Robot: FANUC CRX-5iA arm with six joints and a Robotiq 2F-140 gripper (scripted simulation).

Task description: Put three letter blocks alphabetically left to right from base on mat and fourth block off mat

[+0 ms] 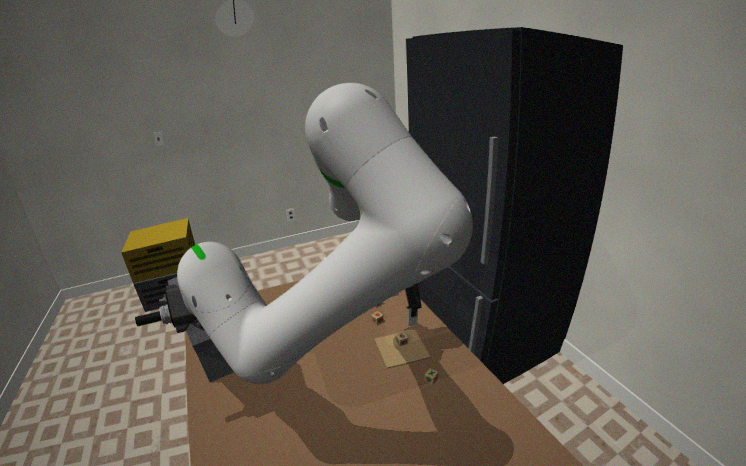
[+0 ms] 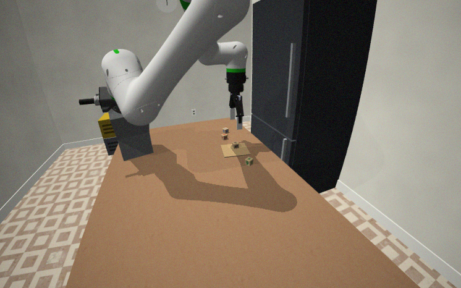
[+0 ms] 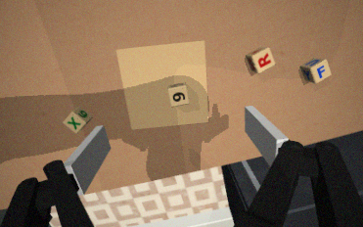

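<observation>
My hand is 170 mm to the left of the X block, 140 mm above it and 20 mm past it. Also, from my hand: R block (150 mm to the left, 140 mm below); block marked 9 (140 mm below, 10 mm to the left); tan mat (150 mm below, 10 mm to the right, 10 mm behind).
</observation>
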